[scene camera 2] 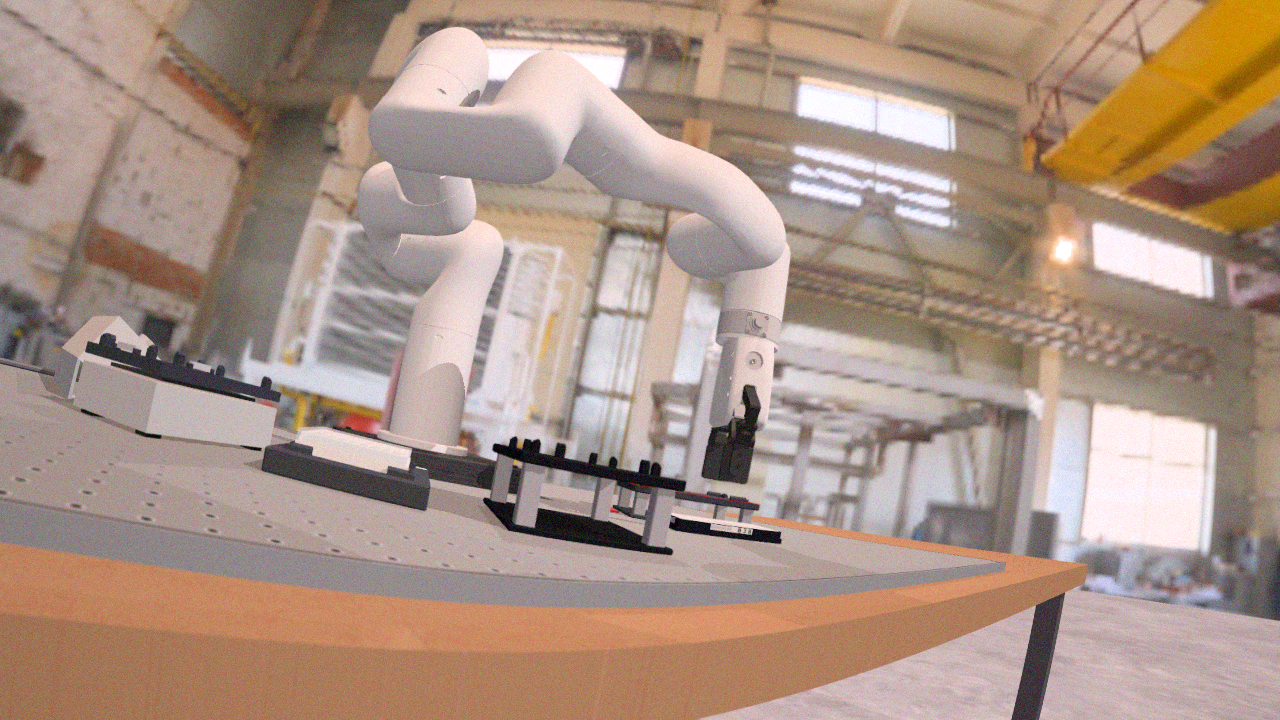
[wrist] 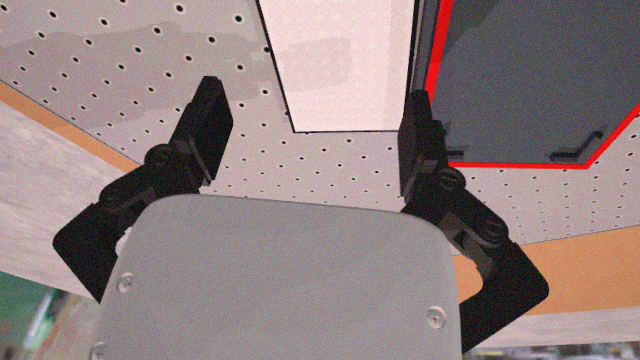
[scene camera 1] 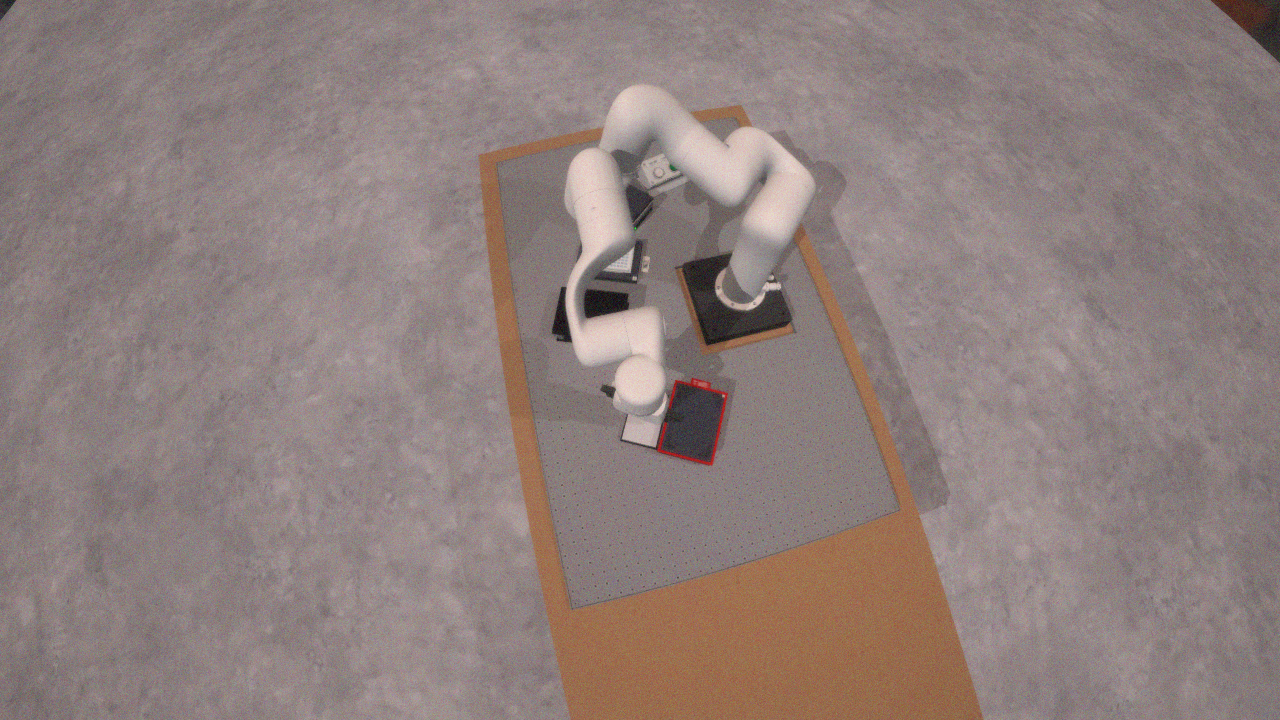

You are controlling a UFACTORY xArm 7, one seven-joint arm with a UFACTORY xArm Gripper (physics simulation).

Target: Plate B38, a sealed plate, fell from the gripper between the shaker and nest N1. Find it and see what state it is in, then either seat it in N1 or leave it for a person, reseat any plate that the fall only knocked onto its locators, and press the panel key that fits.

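Where they show: gripper, fingertip midpoint: (scene camera 2: pixel 722 480) (wrist: pixel 314 105); arm's base, origin of the base link: (scene camera 2: pixel 421 446) (scene camera 1: pixel 739 288).
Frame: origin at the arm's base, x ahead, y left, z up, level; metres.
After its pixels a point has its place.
A white-topped plate with a thin black edge (scene camera 1: pixel 641 431) {x 0.264, y 0.333, z -0.015 m} (scene camera 2: pixel 726 529) {x 0.292, y 0.284, z -0.019 m} (wrist: pixel 345 65) {x 0.253, y 0.306, z -0.014 m} lies flat and low, close along the left side of a red-rimmed dark nest (scene camera 1: pixel 693 420) {x 0.149, y 0.318, z 0.011 m} (scene camera 2: pixel 693 496) {x 0.204, y 0.294, z 0.009 m} (wrist: pixel 520 95) {x 0.165, y 0.336, z 0.011 m}. Its side label in scene camera 2 seems to read B38. Whether they touch I cannot tell. No crack or spill shows on the visible top; its far end is cut off in the wrist view. My gripper (scene camera 1: pixel 640 403) {x 0.260, y 0.290, z 0.034 m} (scene camera 2: pixel 726 474) {x 0.260, y 0.290, z 0.034 m} (wrist: pixel 314 105) {x 0.260, y 0.290, z 0.034 m} is open and empty above the plate, one finger toward the nest's rim. Which nest is N1 I cannot read.
A black raised nest (scene camera 1: pixel 606 302) {x 0.329, y 0.033, z 0.028 m} (scene camera 2: pixel 590 466) {x 0.446, y 0.030, z 0.026 m} stands behind. Farther back are a dark base (scene camera 1: pixel 635 268) {x 0.256, y -0.076, z -0.011 m} (scene camera 2: pixel 344 477) {x 0.404, y -0.129, z -0.018 m} bearing a white plate (scene camera 1: pixel 619 263) {x 0.296, y -0.083, z 0.006 m} (scene camera 2: pixel 353 447) {x 0.387, y -0.125, z 0.002 m}, a white box with a black pegged top (scene camera 2: pixel 179 402) {x 0.351, y -0.262, z 0.001 m}, and a white panel (scene camera 1: pixel 657 170) {x 0.182, y -0.346, z 0.043 m} (scene camera 2: pixel 107 329) {x 0.231, y -0.371, z 0.040 m} with a green key.
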